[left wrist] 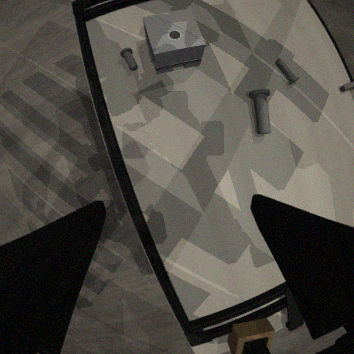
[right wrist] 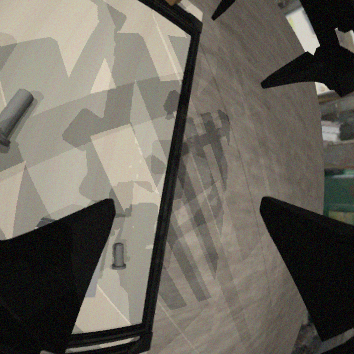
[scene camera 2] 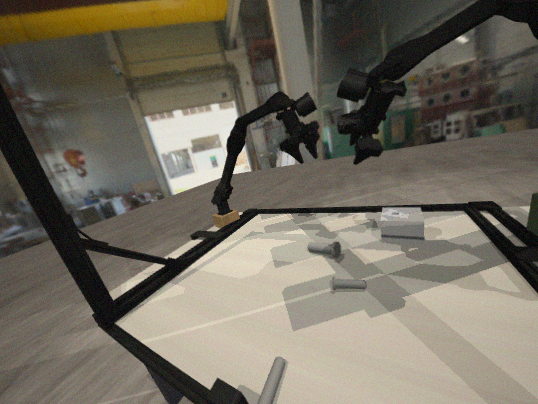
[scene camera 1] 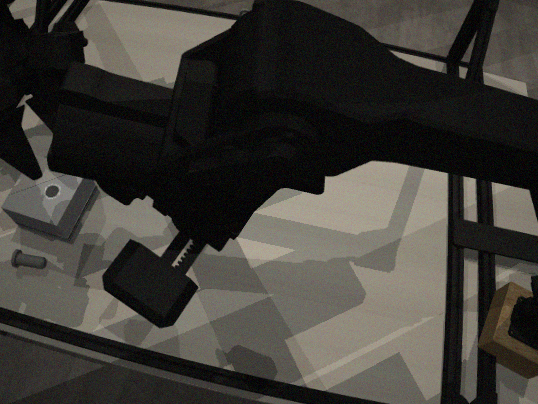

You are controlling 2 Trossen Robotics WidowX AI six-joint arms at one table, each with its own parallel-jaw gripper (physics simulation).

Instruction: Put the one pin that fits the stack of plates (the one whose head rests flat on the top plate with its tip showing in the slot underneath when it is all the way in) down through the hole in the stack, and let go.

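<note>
The grey stack of plates [scene camera 1: 37, 212] [scene camera 2: 402, 229] [left wrist: 179, 54] has a round hole in its top. A short pin [scene camera 1: 30, 260] [left wrist: 129, 59] [right wrist: 118, 255] lies beside it. A thick pin [scene camera 2: 320, 248] [left wrist: 261, 114], a thinner pin [scene camera 2: 350, 284] [left wrist: 286, 70] and a long pin [scene camera 2: 272, 381] [left wrist: 347, 87] also lie on the table. My left gripper [scene camera 2: 309, 159] [left wrist: 178, 205] [right wrist: 239, 53] is open and empty, high above the table. My right gripper [scene camera 2: 362, 154] [right wrist: 188, 205] is open and empty, high up near the stack's side. The hole's inside is dark.
A black frame [scene camera 2: 350, 208] [left wrist: 117, 165] edges the pale table. Black upright posts and a cross bar stand at the right in scene camera 1. A wooden block [scene camera 1: 495, 327] [scene camera 2: 226, 218] [left wrist: 251, 330] is at the left arm's base. The left arm covers much of scene camera 1.
</note>
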